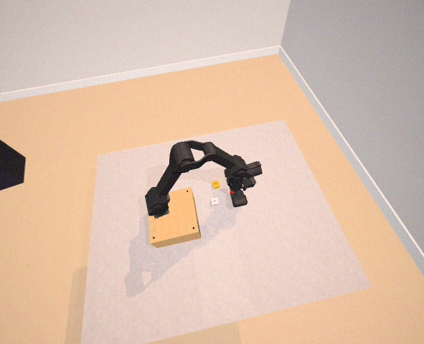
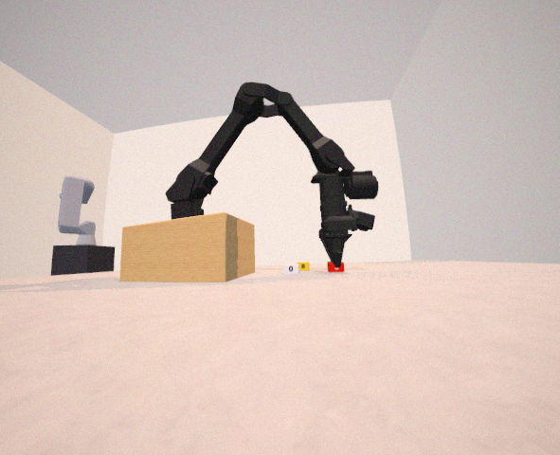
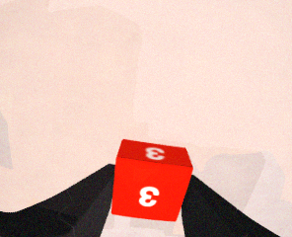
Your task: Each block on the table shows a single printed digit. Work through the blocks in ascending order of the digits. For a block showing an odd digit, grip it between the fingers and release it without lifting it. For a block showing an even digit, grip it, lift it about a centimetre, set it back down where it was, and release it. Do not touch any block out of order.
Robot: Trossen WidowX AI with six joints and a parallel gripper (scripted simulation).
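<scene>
Right now my gripper tip is right at the red block. From my gripper tip the other things lie so: green block: 110 mm to the left, 30 mm ahead; then white block: 100 mm behind; then yellow block: 80 mm to the left, 60 mm behind.
</scene>
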